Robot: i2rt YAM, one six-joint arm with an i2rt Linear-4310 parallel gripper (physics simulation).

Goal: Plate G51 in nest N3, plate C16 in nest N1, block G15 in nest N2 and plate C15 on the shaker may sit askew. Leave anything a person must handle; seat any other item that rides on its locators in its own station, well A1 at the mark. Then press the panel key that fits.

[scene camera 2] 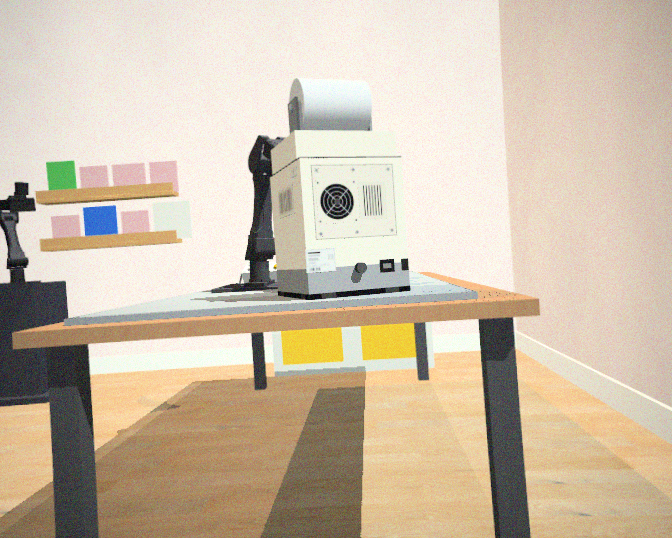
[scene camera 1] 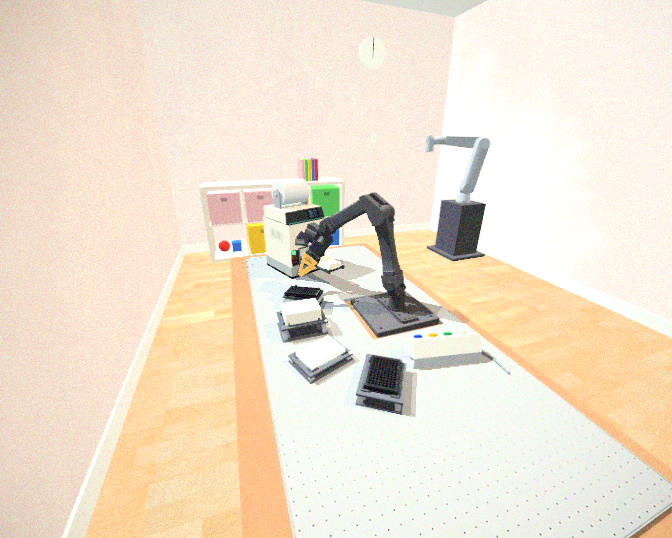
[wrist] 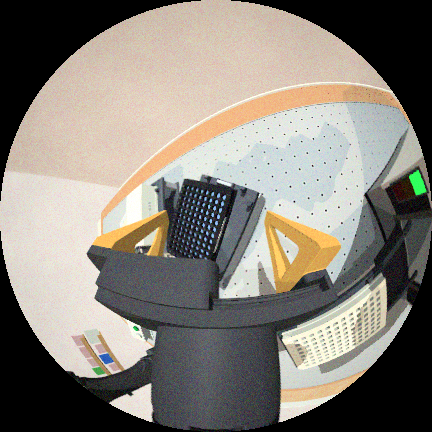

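My gripper (scene camera 1: 307, 265) (wrist: 216, 215) is open and empty, above the table beside the white machine. In the wrist view a black many-welled plate (wrist: 200, 217) (scene camera 1: 303, 291) lies off to one side on its dark grey nest (wrist: 246, 215), whose surface shows along one side. A thick white block (scene camera 1: 301, 311) sits on a dark stand. A flat white plate (scene camera 1: 320, 354) lies on a grey stand. Another black welled plate (scene camera 1: 384, 373) sits on the nearest stand. A cream welled plate (wrist: 340, 325) (scene camera 1: 329, 263) lies near the machine. Labels are unreadable. The panel (scene camera 1: 445, 346) has blue, yellow and green keys.
The white machine (scene camera 1: 278, 238) (scene camera 2: 341, 207) carries a large roll (scene camera 1: 292, 193) (scene camera 2: 335, 105); its green light (wrist: 417, 182) is close by. The arm's base plate (scene camera 1: 369, 316) is behind the stands. A thin rod (scene camera 1: 496, 361) lies beside the panel. A second arm (scene camera 1: 475, 168) stands off the table.
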